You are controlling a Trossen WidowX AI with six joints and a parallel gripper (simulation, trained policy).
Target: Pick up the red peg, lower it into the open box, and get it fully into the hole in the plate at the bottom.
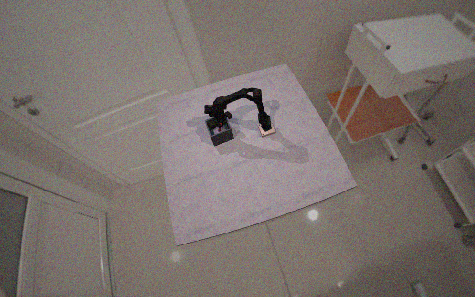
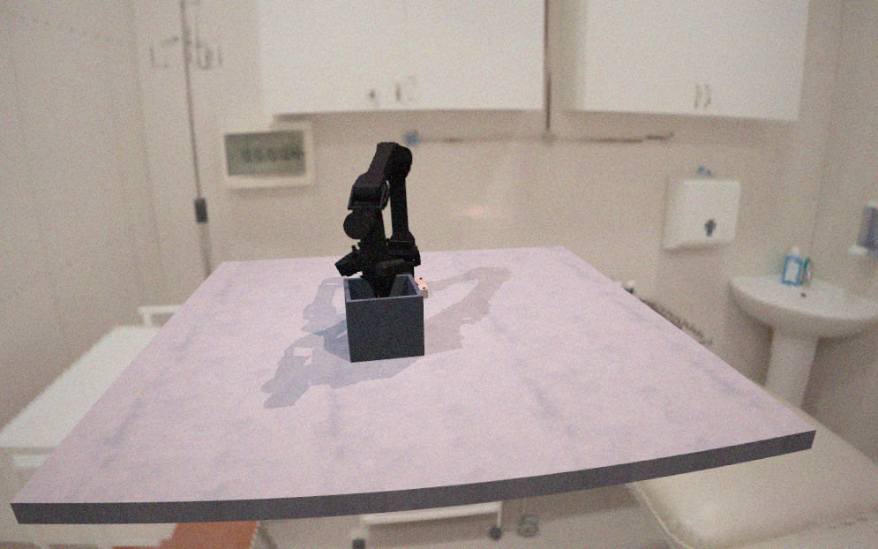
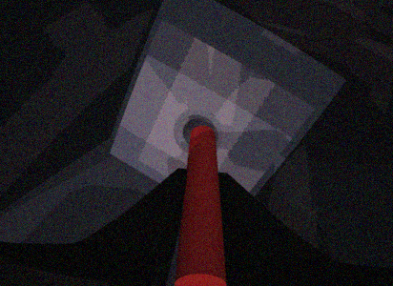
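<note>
Right now the red peg is 10 mm above my gripper tip.
</note>
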